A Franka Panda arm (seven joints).
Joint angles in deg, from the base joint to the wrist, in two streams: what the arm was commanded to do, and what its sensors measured. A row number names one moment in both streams.
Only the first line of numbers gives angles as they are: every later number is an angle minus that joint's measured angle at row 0.
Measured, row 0: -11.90 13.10 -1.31 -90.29 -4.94 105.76 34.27
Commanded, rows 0 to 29: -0.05 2.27 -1.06 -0.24 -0.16 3.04 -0.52; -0.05 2.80 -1.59 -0.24 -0.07 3.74 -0.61; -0.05 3.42 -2.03 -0.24 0.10 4.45 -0.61; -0.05 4.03 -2.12 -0.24 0.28 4.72 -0.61; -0.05 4.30 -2.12 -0.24 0.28 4.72 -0.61; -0.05 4.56 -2.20 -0.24 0.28 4.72 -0.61; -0.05 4.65 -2.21 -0.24 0.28 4.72 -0.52; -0.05 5.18 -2.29 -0.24 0.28 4.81 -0.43; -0.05 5.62 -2.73 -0.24 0.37 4.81 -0.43; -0.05 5.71 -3.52 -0.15 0.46 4.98 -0.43; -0.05 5.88 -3.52 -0.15 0.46 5.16 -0.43; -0.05 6.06 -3.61 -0.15 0.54 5.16 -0.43; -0.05 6.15 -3.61 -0.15 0.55 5.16 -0.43; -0.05 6.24 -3.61 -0.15 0.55 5.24 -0.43; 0.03 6.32 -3.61 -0.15 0.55 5.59 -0.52; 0.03 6.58 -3.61 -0.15 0.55 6.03 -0.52; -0.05 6.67 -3.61 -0.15 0.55 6.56 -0.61; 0.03 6.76 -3.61 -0.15 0.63 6.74 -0.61; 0.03 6.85 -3.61 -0.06 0.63 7.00 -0.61; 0.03 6.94 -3.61 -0.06 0.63 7.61 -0.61; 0.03 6.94 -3.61 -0.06 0.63 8.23 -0.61; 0.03 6.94 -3.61 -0.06 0.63 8.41 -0.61; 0.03 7.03 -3.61 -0.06 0.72 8.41 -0.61; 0.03 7.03 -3.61 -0.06 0.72 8.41 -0.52; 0.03 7.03 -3.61 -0.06 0.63 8.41 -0.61; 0.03 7.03 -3.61 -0.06 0.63 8.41 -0.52; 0.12 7.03 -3.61 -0.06 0.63 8.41 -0.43; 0.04 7.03 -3.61 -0.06 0.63 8.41 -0.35; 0.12 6.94 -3.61 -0.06 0.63 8.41 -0.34; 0.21 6.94 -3.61 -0.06 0.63 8.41 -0.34
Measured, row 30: -0.16 6.70 -3.41 -0.25 0.01 7.28 0.00
